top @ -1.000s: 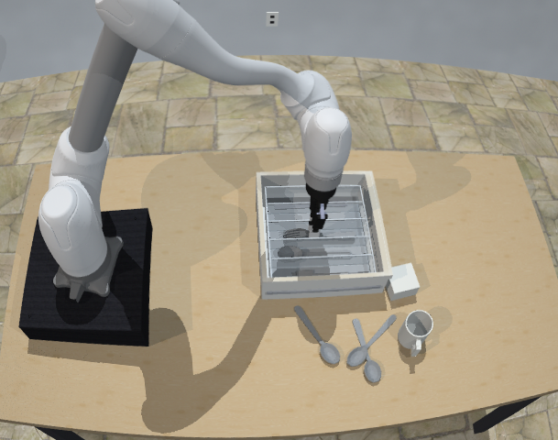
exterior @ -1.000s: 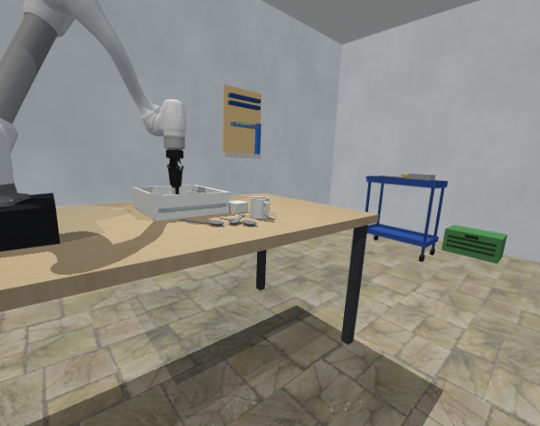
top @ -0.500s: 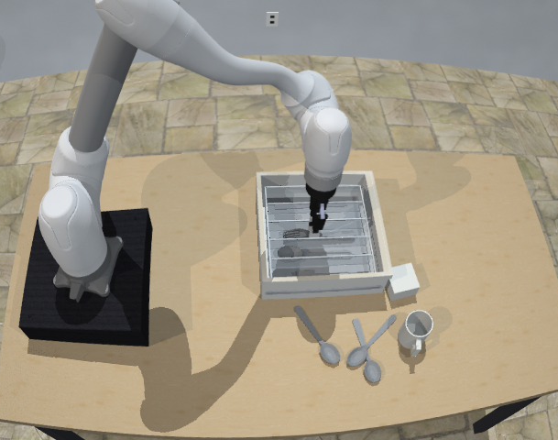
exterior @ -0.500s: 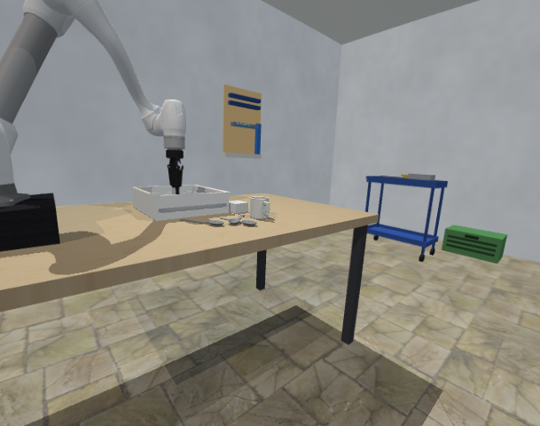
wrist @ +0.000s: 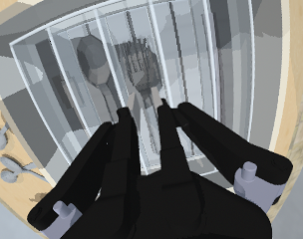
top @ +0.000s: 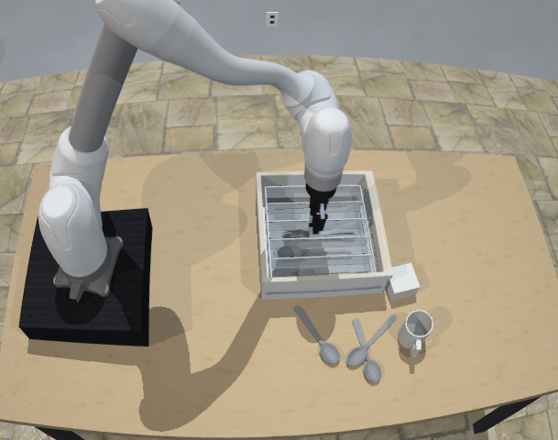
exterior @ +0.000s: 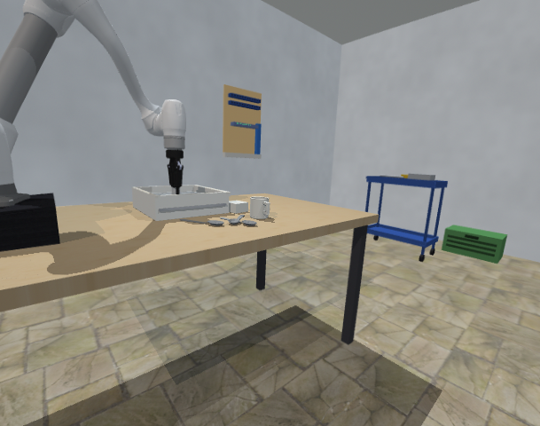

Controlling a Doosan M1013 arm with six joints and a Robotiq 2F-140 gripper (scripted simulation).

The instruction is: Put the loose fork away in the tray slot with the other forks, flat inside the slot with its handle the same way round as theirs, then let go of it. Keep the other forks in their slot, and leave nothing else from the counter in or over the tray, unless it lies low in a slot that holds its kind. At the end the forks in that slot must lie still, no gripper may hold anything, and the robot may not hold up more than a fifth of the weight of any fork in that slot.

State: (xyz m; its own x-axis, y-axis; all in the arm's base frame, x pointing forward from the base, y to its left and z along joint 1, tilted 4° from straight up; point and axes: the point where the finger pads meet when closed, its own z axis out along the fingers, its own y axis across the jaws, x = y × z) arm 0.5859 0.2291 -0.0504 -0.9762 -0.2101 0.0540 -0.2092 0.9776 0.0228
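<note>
Right now the cutlery tray is 1 cm ahead of my hand and 2 cm below it. Round my hand: small white box: 26 cm ahead, 11 cm to the right, 5 cm below; then white mug: 30 cm ahead, 27 cm to the right, 4 cm below.
</note>
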